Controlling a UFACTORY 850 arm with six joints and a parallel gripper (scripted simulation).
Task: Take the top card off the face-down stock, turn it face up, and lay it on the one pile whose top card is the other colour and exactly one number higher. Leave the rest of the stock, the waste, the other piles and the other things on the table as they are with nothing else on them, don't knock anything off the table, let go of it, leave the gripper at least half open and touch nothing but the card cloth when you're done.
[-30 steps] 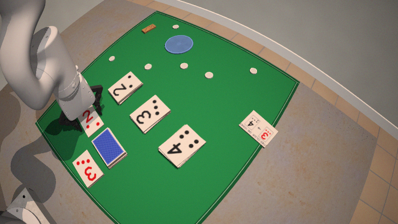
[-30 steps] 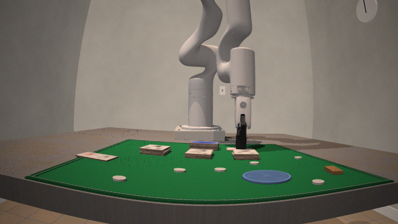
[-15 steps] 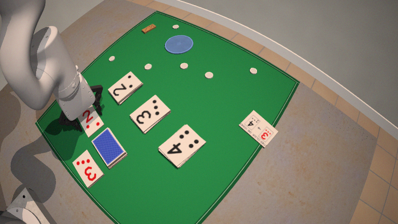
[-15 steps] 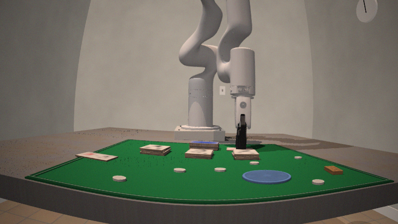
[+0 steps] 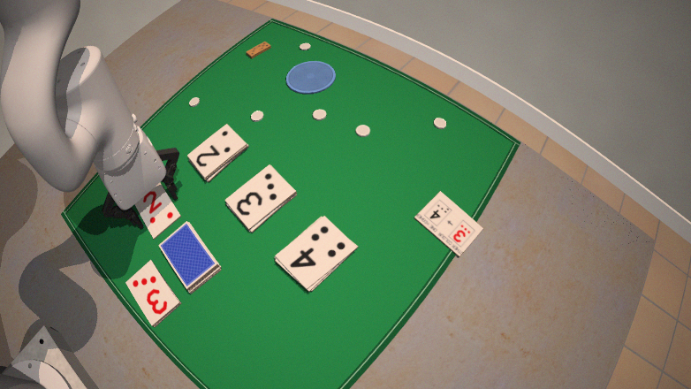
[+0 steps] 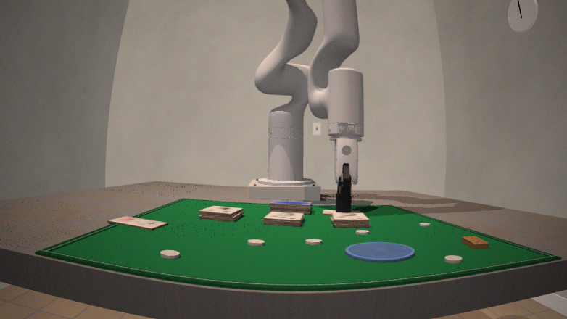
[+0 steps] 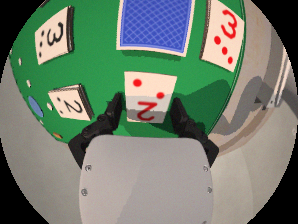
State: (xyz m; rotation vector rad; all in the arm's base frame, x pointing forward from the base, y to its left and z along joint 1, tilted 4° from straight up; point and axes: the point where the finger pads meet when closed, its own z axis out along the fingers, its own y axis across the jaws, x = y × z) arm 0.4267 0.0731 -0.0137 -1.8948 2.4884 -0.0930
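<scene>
Right now my hand is 1 cm above the card. From my hand the other things lie so: green card cloth (15 cm ahead, 13 cm to the right, 3 cm below).
</scene>
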